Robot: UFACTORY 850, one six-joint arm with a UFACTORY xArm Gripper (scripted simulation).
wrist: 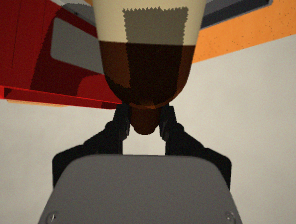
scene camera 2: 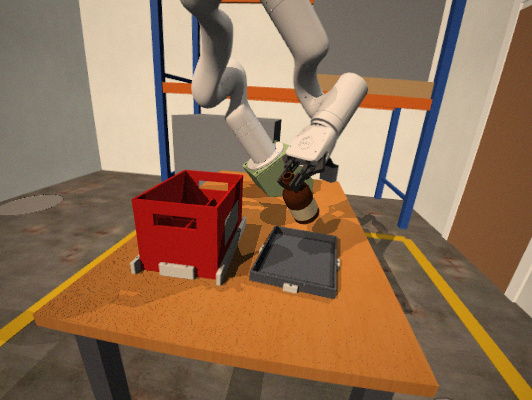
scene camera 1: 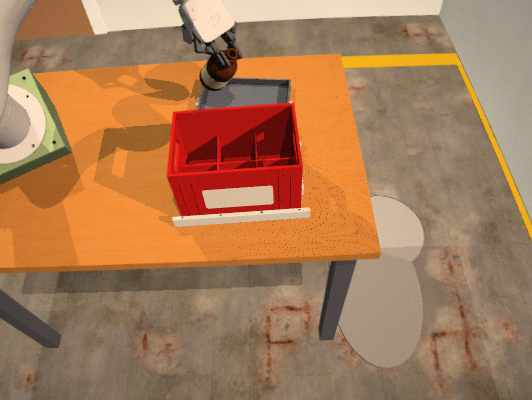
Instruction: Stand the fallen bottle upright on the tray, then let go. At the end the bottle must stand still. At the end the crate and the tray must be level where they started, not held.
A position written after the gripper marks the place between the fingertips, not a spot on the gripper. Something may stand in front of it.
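Observation:
The gripper point(scene camera 1: 233, 63) is there, and so is a brown bottle point(scene camera 2: 302, 205); you can also find that bottle in the wrist view point(wrist: 146, 59) and in scene camera 1 point(scene camera 1: 213, 77). There's a red crate point(scene camera 1: 256, 182), and scene camera 2 point(scene camera 2: 161, 238) has the crate too. And a grey tray point(scene camera 2: 289, 255), with the tray also in scene camera 1 point(scene camera 1: 238, 92).

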